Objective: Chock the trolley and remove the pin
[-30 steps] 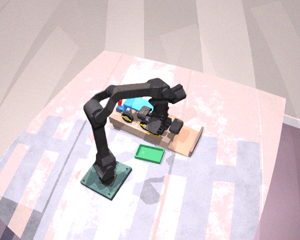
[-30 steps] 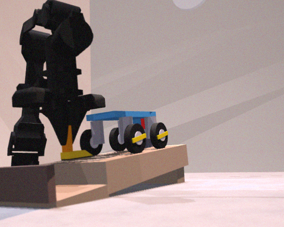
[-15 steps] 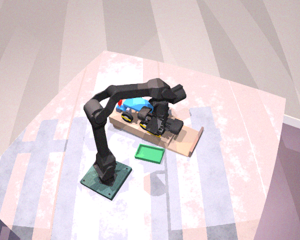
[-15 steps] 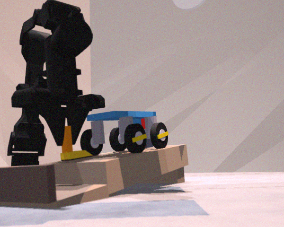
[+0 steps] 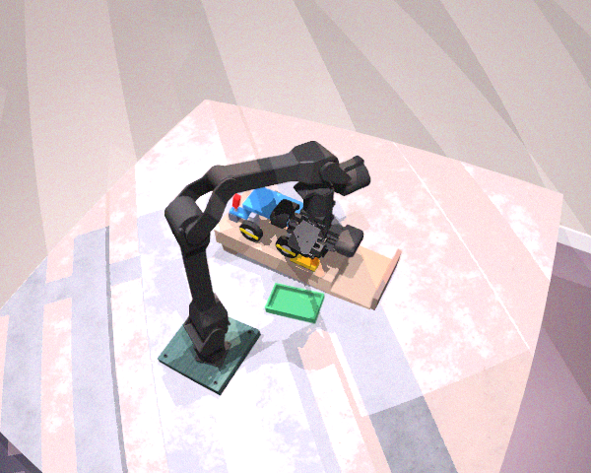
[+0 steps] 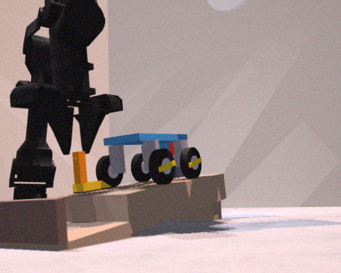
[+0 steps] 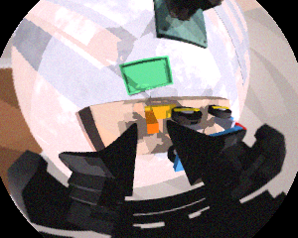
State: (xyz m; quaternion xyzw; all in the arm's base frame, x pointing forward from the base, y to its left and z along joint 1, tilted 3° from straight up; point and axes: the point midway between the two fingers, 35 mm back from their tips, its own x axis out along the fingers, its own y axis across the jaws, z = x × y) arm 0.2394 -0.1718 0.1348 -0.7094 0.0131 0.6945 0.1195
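The yellow chock is 4 cm below my gripper tip, 3 cm to the left of it and 1 cm ahead of it. Also, from my gripper tip: red-headed stop pin: 22 cm to the left, 8 cm ahead, 1 cm above; then raised lip: 16 cm to the right, 9 cm below, 3 cm ahead; then blue-topped trolley: 11 cm to the left, 8 cm ahead, 1 cm below.
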